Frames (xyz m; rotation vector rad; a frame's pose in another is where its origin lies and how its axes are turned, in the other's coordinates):
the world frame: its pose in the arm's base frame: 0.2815 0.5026 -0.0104 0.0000 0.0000 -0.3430
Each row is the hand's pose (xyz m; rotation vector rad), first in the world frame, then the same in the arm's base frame.
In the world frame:
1: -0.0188 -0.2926 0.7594 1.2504 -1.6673 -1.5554
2: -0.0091 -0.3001 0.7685 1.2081 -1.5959 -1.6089
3: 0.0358 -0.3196 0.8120 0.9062 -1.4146 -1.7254
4: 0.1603 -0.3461 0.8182 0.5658 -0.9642 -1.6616
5: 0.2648 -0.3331 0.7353 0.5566 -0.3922 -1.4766
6: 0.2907 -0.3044 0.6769 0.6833 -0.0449 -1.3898
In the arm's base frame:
1: 0.1654 0.2334 0.7490 1.0004 -1.9598 -1.7480
2: 0.1720 0.2230 0.7581 0.9709 -1.8812 -1.8134
3: 0.2077 0.1896 0.8016 0.6915 -1.6436 -1.9720
4: 0.3161 0.1227 0.8078 0.4157 -1.1073 -1.9636
5: 0.4188 0.0998 0.7249 0.5060 -0.5059 -1.8049
6: 0.4529 0.1182 0.6665 0.6975 -0.1686 -1.7180

